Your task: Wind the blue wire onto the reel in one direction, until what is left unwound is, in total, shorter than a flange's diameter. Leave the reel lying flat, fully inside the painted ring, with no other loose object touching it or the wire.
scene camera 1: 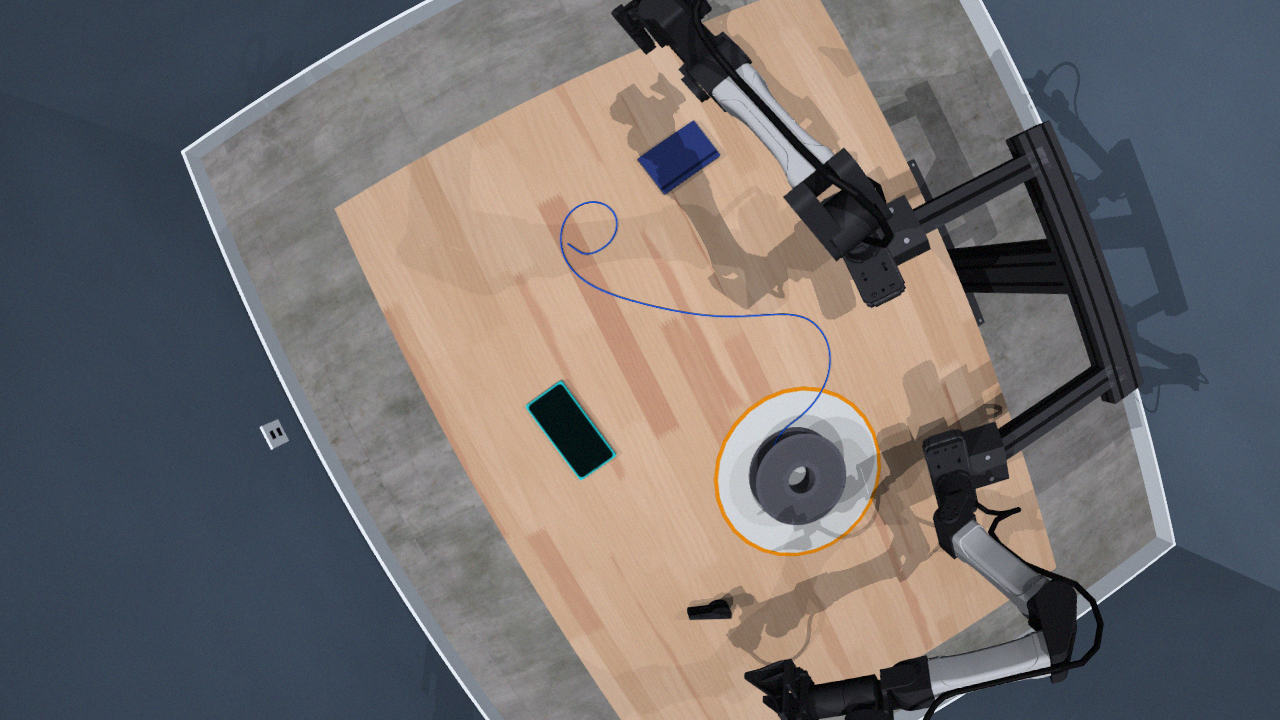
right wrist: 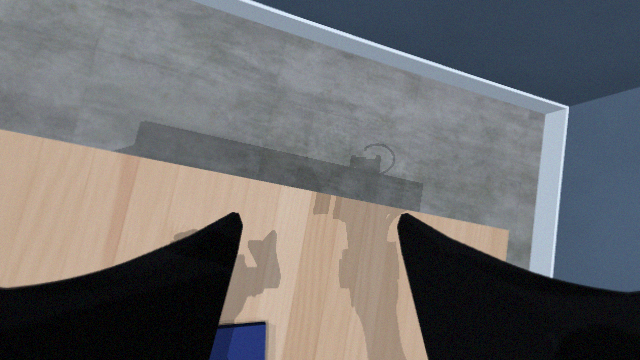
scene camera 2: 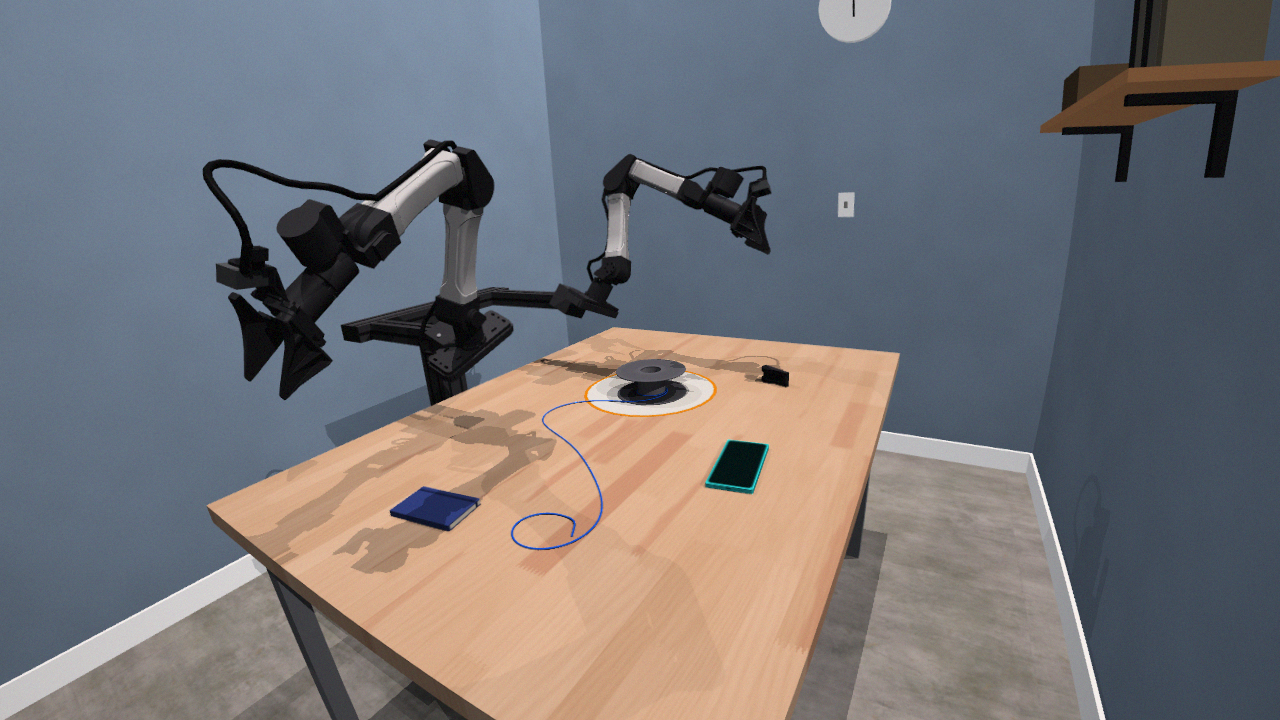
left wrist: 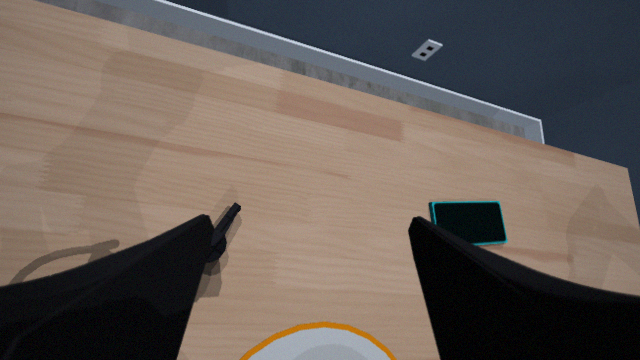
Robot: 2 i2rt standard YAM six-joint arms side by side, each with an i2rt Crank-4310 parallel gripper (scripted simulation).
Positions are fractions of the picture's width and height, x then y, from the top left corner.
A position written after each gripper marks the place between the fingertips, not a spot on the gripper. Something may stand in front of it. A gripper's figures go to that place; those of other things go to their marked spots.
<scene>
The left gripper (scene camera 2: 0.60, 0.35): 137 cm from the lens. The right gripper (scene camera 2: 0.21, 0.54): 82 cm from the lens. A dark grey reel (scene camera 2: 0.51, 0.52): 133 cm from the lens.
</scene>
